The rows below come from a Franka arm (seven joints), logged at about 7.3 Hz.
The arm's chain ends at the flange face. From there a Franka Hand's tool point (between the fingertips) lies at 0.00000 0.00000 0.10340 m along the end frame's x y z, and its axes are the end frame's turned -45 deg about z.
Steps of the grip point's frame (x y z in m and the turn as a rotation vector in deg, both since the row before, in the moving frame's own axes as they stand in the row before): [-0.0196 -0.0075 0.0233 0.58 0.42 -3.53]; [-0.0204 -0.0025 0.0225 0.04 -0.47 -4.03]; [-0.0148 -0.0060 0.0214 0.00 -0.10 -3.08]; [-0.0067 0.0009 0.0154 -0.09 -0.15 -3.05]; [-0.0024 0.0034 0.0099 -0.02 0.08 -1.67]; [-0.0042 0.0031 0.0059 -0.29 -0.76 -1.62]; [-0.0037 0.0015 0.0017 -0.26 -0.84 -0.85]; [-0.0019 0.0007 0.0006 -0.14 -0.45 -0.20]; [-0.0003 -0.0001 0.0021 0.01 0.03 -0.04]
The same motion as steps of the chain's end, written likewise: [-0.0189 0.0098 0.0233 0.71 -0.11 -3.53]; [-0.0156 0.0121 0.0225 -0.30 -0.36 -4.03]; [-0.0146 0.0061 0.0214 -0.07 -0.07 -3.08]; [-0.0040 0.0051 0.0154 -0.17 -0.04 -3.05]; [0.0006 0.0042 0.0099 0.04 0.07 -1.67]; [-0.0002 0.0038 0.0059 -0.74 -0.33 -1.62]; [-0.0008 0.0023 0.0017 -0.78 -0.41 -0.85]; [-0.0005 0.0011 0.0006 -0.42 -0.22 -0.20]; [-0.0003 0.0002 0.0021 0.03 0.01 -0.04]
